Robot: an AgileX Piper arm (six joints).
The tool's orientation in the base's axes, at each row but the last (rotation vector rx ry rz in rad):
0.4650, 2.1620, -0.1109
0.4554, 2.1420, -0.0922
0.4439, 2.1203, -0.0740
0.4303, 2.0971, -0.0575
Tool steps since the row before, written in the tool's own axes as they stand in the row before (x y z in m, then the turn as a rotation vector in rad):
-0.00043, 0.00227, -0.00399, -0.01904, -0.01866, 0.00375
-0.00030, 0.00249, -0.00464, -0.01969, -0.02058, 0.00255
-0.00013, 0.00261, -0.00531, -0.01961, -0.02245, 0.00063
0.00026, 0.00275, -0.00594, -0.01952, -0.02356, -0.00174
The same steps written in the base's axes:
-0.00199, 0.00296, 0.00292, 0.00608, -0.02368, 0.01128
-0.00258, 0.00331, 0.00319, 0.00479, -0.02536, 0.01231
-0.00328, 0.00357, 0.00339, 0.00258, -0.02666, 0.01310
-0.00407, 0.00389, 0.00334, 0.00024, -0.02718, 0.01416

